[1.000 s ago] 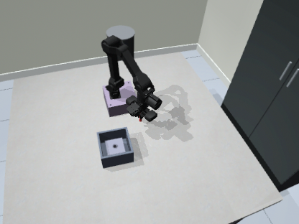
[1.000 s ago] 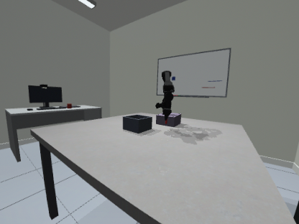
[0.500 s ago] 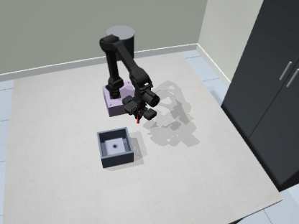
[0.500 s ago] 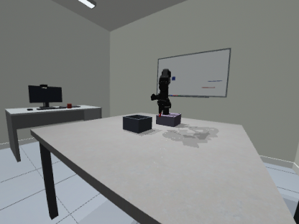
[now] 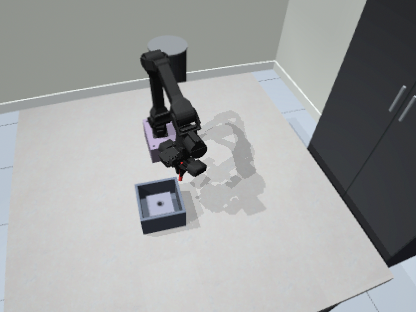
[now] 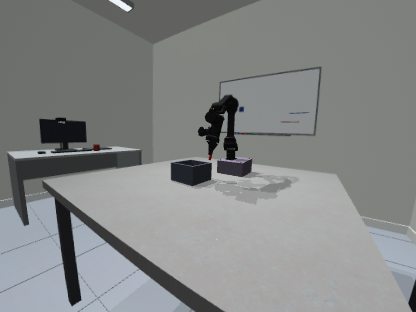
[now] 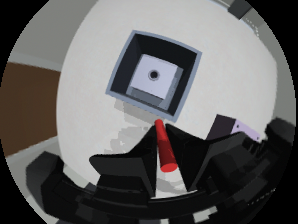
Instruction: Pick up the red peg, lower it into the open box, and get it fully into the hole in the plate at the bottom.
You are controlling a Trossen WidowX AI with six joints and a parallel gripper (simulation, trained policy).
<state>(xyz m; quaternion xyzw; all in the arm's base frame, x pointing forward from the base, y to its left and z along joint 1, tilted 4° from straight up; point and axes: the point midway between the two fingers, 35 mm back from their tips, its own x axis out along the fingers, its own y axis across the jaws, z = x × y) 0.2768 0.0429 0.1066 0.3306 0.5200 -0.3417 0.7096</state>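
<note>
Right now my gripper tip is 10 mm to the right of the red peg, 10 mm below it and 10 mm past it. From my gripper tip the other things lie so: dark box (120 mm below, 80 mm to the right, 50 mm ahead).
</note>
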